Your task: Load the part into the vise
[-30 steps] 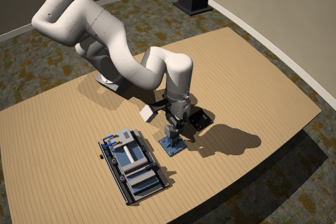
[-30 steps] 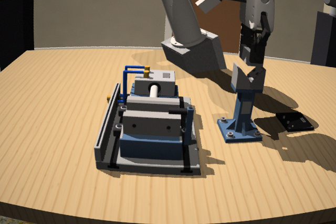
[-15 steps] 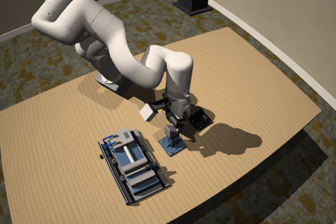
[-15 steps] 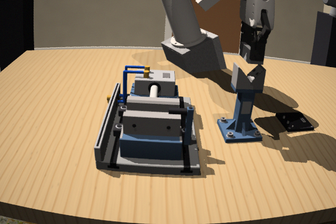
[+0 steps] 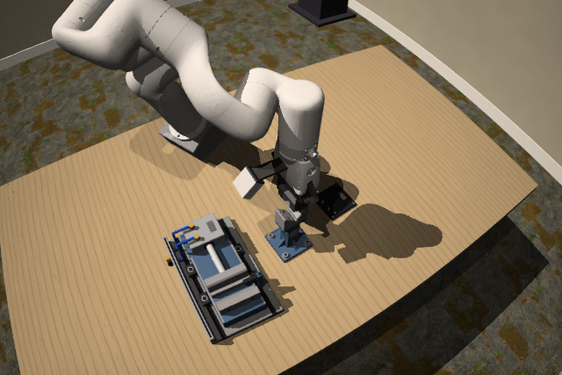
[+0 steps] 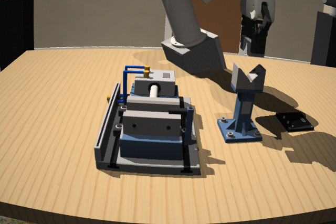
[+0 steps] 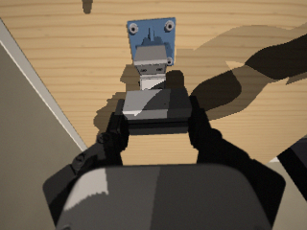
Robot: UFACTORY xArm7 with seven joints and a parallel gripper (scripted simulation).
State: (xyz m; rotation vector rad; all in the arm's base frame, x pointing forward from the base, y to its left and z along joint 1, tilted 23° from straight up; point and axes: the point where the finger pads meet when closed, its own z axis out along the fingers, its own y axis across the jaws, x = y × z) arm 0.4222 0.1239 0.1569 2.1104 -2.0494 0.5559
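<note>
My hand is 200 mm to the left of the moving jaw, 140 mm above it and 40 mm short of it. The rest, counted from my hand: part: right at my hand; then blue base: 210 mm below, 10 mm ahead; then blue stand: 160 mm below, 10 mm ahead.
</note>
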